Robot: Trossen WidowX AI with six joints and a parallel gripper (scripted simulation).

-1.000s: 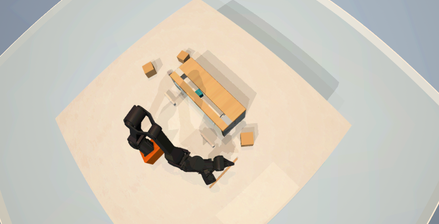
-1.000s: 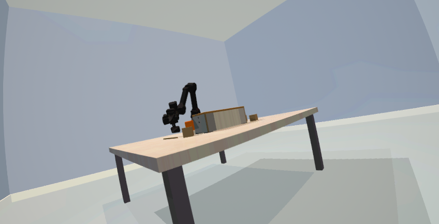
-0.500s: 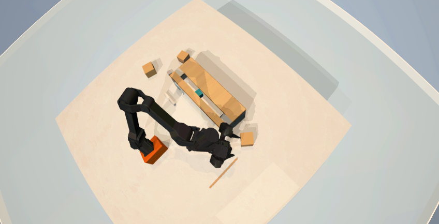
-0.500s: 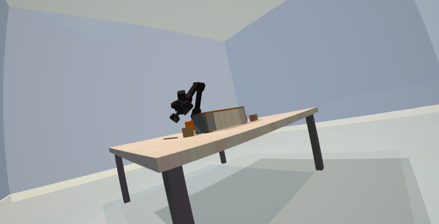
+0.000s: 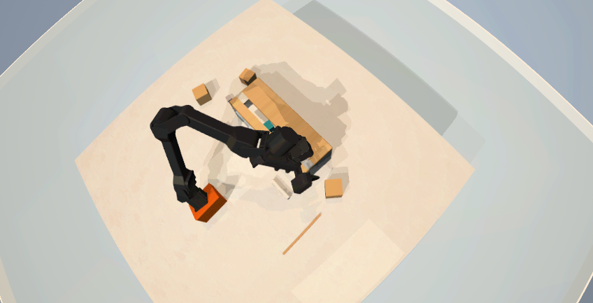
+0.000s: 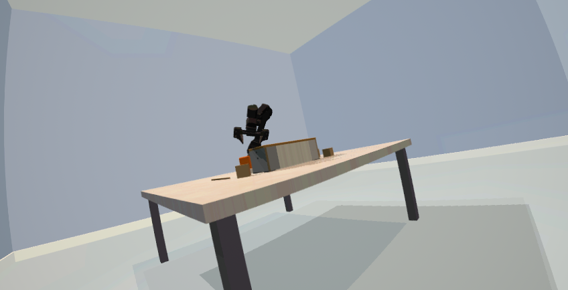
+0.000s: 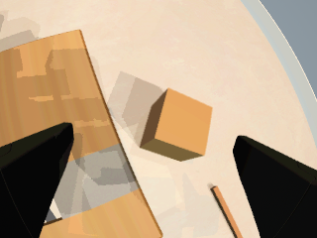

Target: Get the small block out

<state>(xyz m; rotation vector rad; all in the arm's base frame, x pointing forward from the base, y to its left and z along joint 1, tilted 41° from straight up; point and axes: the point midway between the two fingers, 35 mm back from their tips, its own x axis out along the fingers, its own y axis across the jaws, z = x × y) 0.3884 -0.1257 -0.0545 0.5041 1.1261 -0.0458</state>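
Right now my gripper tip is 40 mm past the teal block, 230 mm to the right of it and 70 mm above it. Also, from my gripper tip: thin wooden stick: 160 mm behind, 140 mm to the right, 150 mm below; then long wooden box: 50 mm behind, 200 mm to the left, 90 mm below.
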